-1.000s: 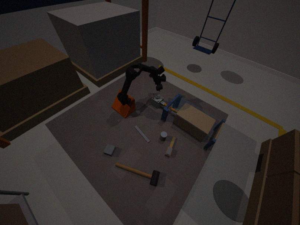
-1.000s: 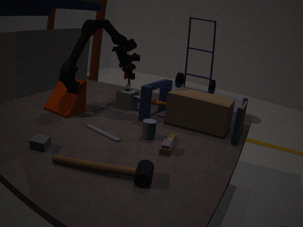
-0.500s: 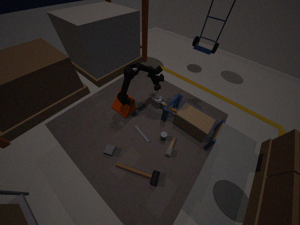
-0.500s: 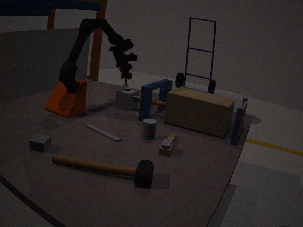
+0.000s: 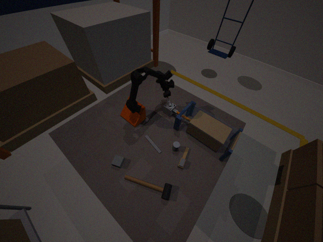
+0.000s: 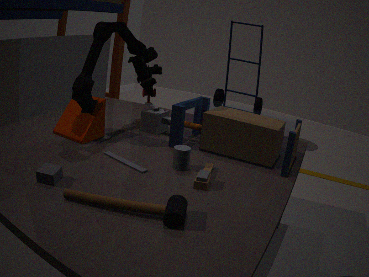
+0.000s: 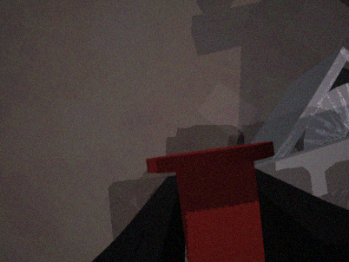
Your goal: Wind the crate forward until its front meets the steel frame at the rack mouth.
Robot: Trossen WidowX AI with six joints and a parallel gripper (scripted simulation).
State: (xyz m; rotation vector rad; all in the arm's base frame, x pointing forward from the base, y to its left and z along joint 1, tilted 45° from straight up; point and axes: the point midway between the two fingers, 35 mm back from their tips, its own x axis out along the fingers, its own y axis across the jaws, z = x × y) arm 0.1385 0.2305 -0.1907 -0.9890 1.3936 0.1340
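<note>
Right now the grey winch is 4 cm ahead of my gripper tip, 9 cm to the right of it and 10 cm below it. From my gripper tip the other things lie so: flat grey bar: 14 cm ahead, 46 cm to the right, 13 cm below; red knob: 1 cm behind, 1 cm to the right; small wooden tool: 41 cm ahead, 43 cm to the right, 12 cm below.
</note>
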